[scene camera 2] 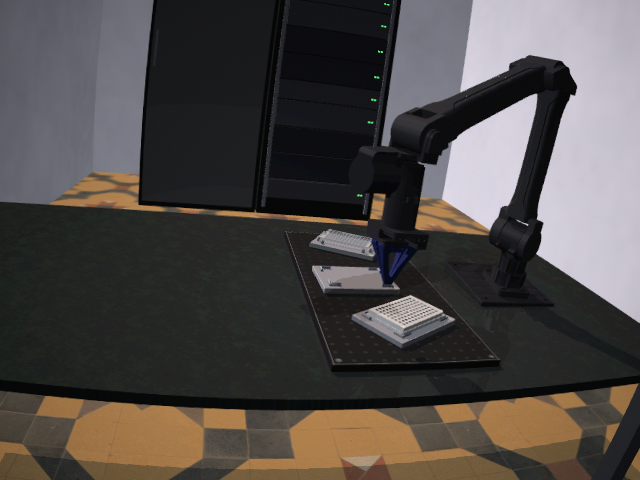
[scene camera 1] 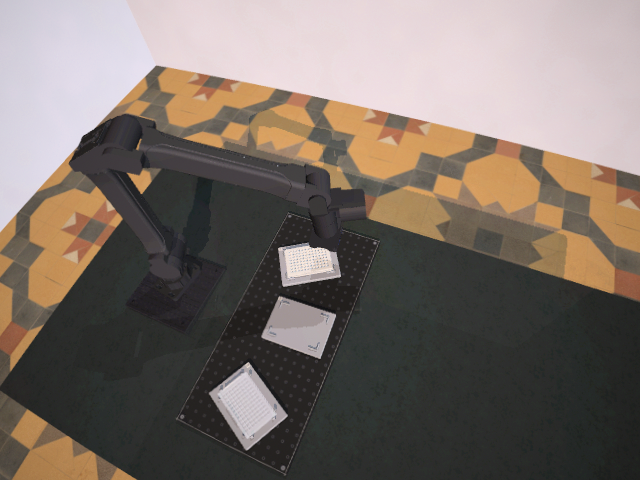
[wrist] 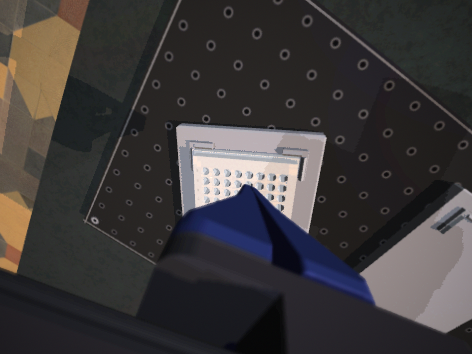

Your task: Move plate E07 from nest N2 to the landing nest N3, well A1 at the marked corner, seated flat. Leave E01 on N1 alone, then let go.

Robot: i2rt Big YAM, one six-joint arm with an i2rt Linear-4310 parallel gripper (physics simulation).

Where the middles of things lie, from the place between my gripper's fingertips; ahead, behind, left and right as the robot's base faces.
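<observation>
My gripper's now 210 mm to the left of the nest [scene camera 1: 303, 328], and it's 20 mm short of it and 80 mm above it.
</observation>
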